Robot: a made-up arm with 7 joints. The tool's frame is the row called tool.
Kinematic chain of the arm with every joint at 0, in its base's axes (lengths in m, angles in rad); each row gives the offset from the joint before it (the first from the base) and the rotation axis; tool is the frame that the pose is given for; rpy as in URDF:
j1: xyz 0 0 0.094 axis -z
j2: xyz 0 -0.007 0.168 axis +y
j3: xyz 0 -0.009 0.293 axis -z
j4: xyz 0 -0.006 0.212 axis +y
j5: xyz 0 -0.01 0.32 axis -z
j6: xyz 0 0 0.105 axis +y
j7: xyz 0 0 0.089 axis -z
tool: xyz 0 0 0 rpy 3.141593 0 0
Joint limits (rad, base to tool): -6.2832..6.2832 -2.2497..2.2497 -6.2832..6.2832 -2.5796..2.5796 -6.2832..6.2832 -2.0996..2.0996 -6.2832..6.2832
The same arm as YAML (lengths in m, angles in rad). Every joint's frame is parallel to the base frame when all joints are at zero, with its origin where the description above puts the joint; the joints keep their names.
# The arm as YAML. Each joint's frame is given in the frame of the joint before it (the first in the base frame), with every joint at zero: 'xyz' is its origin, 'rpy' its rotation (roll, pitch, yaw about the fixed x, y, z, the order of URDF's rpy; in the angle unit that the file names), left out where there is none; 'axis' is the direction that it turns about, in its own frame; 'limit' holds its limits. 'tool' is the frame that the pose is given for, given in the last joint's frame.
units:
  length: m
  angle: rad
joints:
  - name: j1
    type: revolute
    origin:
      xyz: [0.0, 0.0, 0.094]
    axis: [0.0, 0.0, -1.0]
    limit:
      lower: -6.2832
      upper: 6.2832
  - name: j2
    type: revolute
    origin:
      xyz: [0.0, -0.007, 0.168]
    axis: [0.0, 1.0, 0.0]
    limit:
      lower: -2.2497
      upper: 2.2497
  - name: j3
    type: revolute
    origin:
      xyz: [0.0, -0.009, 0.293]
    axis: [0.0, 0.0, -1.0]
    limit:
      lower: -6.2832
      upper: 6.2832
  - name: j4
    type: revolute
    origin:
      xyz: [0.0, -0.006, 0.212]
    axis: [0.0, 1.0, 0.0]
    limit:
      lower: -2.5796
      upper: 2.5796
  - name: j5
    type: revolute
    origin:
      xyz: [0.0, -0.01, 0.32]
    axis: [0.0, 0.0, -1.0]
    limit:
      lower: -6.2832
      upper: 6.2832
  - name: j6
    type: revolute
    origin:
      xyz: [0.0, 0.0, 0.105]
    axis: [0.0, 1.0, 0.0]
    limit:
      lower: -2.0996
      upper: 2.0996
  - name: j7
    type: revolute
    origin:
      xyz: [0.0, 0.0, 0.089]
    axis: [0.0, 0.0, -1.0]
    limit:
      lower: -6.2832
      upper: 6.2832
tool:
  origin:
    xyz: [0.0, 0.0, 0.0]
    rpy: [-3.1416, 0.0, 0.0]

